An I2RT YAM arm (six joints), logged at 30 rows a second.
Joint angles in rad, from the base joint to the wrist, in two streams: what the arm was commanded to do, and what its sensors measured. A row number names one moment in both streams.
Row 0, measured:
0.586 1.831 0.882 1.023 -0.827 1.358
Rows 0 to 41, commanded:
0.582 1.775 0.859 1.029 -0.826 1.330
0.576 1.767 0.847 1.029 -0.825 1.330
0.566 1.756 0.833 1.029 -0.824 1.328
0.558 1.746 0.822 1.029 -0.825 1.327
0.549 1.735 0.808 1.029 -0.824 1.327
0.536 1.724 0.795 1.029 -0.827 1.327
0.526 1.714 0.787 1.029 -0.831 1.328
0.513 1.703 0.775 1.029 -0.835 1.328
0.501 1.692 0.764 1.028 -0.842 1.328
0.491 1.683 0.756 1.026 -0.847 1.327
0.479 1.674 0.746 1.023 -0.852 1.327
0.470 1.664 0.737 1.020 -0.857 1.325
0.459 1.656 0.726 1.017 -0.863 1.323
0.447 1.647 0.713 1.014 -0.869 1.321
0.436 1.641 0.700 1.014 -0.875 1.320
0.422 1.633 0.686 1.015 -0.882 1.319
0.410 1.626 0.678 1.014 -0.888 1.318
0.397 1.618 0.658 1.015 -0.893 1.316
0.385 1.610 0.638 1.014 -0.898 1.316
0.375 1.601 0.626 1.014 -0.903 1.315
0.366 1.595 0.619 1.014 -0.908 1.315
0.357 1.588 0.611 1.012 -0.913 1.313
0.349 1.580 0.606 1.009 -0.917 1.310
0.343 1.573 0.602 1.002 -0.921 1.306
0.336 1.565 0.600 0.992 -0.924 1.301
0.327 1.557 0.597 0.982 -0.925 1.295
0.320 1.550 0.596 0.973 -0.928 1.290
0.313 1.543 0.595 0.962 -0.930 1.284
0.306 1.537 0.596 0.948 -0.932 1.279
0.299 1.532 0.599 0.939 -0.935 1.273
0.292 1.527 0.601 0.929 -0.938 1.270
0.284 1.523 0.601 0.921 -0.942 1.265
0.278 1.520 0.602 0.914 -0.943 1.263
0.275 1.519 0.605 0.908 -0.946 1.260
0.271 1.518 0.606 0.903 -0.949 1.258
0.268 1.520 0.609 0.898 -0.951 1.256
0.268 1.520 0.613 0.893 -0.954 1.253
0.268 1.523 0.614 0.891 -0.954 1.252
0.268 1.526 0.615 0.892 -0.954 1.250
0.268 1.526 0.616 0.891 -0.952 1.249
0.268 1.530 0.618 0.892 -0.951 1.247
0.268 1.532 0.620 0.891 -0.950 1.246
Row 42, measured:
0.276 1.539 0.602 0.908 -0.952 1.285
